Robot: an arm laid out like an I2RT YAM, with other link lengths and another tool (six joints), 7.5 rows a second.
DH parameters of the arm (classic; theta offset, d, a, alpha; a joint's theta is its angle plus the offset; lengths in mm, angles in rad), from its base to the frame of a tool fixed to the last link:
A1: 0 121 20.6 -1.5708
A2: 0 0 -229.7 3.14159
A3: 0.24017 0 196.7 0
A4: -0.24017 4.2 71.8 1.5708
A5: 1.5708 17.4 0 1.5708
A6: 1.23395 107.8 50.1 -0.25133
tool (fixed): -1.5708 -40.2 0 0
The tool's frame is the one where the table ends.
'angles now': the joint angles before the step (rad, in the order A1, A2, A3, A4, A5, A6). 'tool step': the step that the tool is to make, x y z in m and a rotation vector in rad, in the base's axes. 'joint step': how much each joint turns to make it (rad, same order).
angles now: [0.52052, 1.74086, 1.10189, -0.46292, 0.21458, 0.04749]
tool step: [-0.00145, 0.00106, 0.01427, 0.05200, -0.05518, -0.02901]
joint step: [0.00000, -0.06484, 0.00230, -0.00077, -0.00153, 0.03471]
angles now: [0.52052, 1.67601, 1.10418, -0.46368, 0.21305, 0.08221]
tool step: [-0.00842, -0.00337, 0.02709, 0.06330, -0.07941, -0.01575]
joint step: [0.00000, -0.12895, -0.00002, -0.03318, -0.00420, 0.02212]
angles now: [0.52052, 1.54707, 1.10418, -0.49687, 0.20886, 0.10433]
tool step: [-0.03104, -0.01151, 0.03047, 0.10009, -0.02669, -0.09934]
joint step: [-0.00152, -0.18617, 0.00000, -0.13926, 0.00115, 0.12513]
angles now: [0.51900, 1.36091, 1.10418, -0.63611, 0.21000, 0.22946]
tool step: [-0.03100, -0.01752, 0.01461, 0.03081, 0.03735, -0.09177]
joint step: [-0.02059, -0.12665, -0.00039, -0.16213, 0.00803, 0.08584]
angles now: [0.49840, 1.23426, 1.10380, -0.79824, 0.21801, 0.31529]
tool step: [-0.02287, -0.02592, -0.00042, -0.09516, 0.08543, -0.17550]
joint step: [-0.06488, -0.03433, -0.01640, -0.15564, 0.09917, 0.07017]
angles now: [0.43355, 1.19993, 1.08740, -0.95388, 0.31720, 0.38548]
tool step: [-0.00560, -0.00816, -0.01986, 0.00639, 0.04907, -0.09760]
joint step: [-0.05875, 0.00268, -0.09463, 0.03970, -0.00458, 0.04845]
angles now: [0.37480, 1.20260, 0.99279, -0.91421, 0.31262, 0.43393]
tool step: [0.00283, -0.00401, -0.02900, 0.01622, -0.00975, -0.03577]
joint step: [-0.04198, 0.00648, -0.14228, 0.16364, -0.01336, -0.00040]
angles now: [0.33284, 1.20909, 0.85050, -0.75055, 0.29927, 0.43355]
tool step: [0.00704, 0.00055, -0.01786, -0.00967, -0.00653, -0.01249]
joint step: [-0.00689, 0.04884, -0.06407, 0.11597, 0.01258, -0.00002]
